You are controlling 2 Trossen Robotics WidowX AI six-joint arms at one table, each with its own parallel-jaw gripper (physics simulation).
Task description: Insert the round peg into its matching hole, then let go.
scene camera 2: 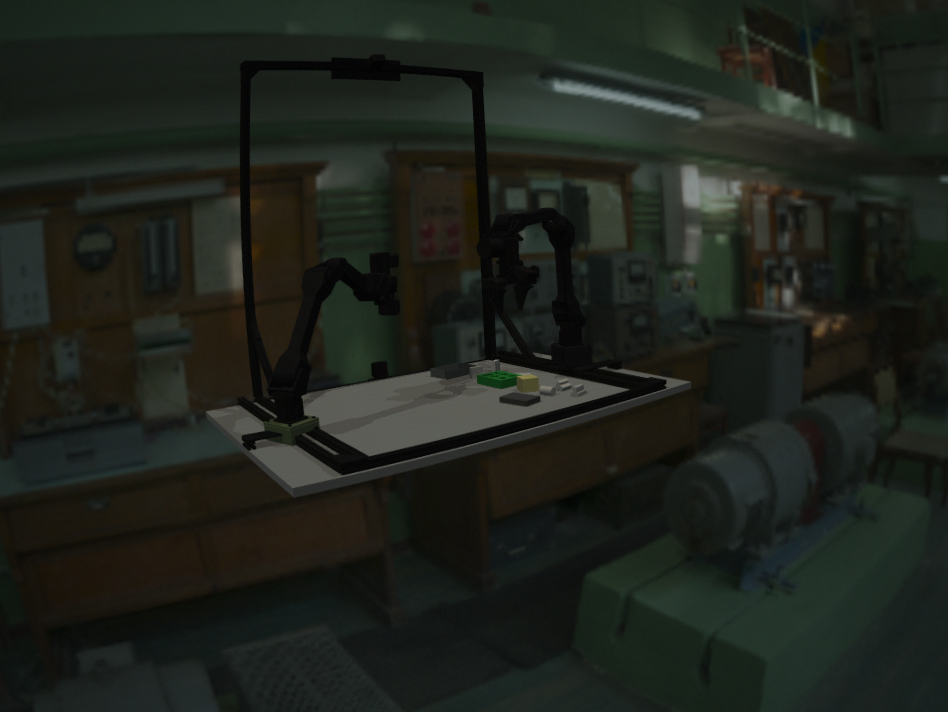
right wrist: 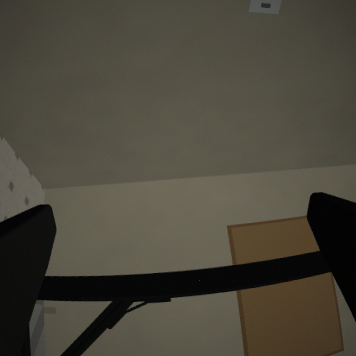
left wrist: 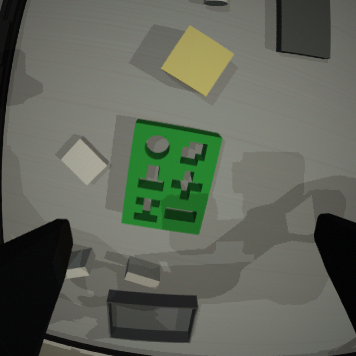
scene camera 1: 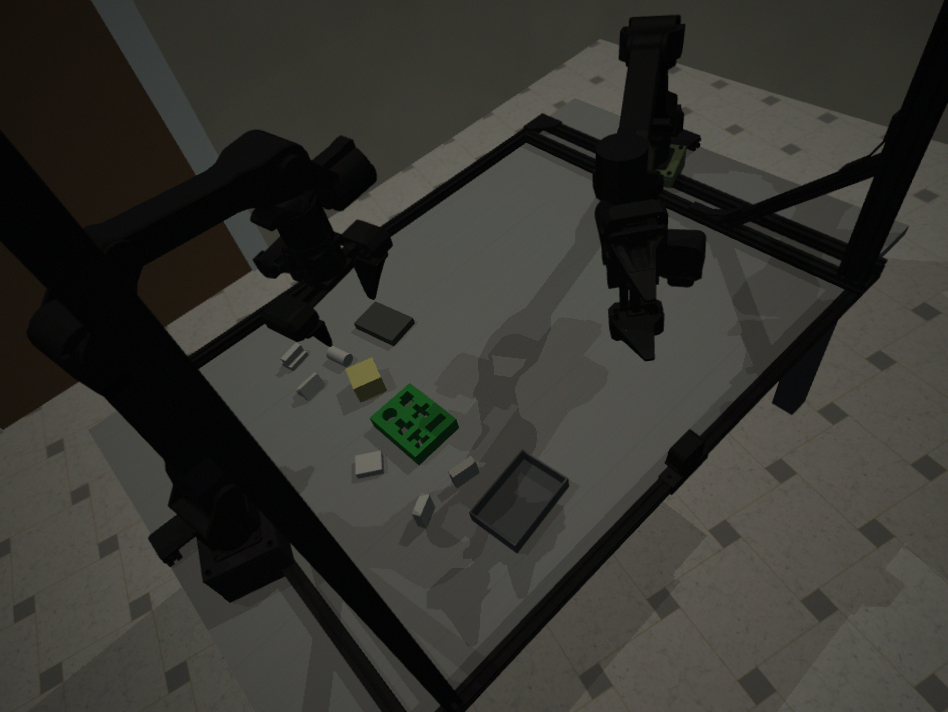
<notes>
My left gripper is open, holding nothing. Also in view: a yellow block. My right gripper is open, holding nothing. A green hole board, a dark tray and a dark flat plate rest on the table.
My left gripper is seen too in scene camera 2 and in the left wrist view. My right gripper also shows in the right wrist view.
</notes>
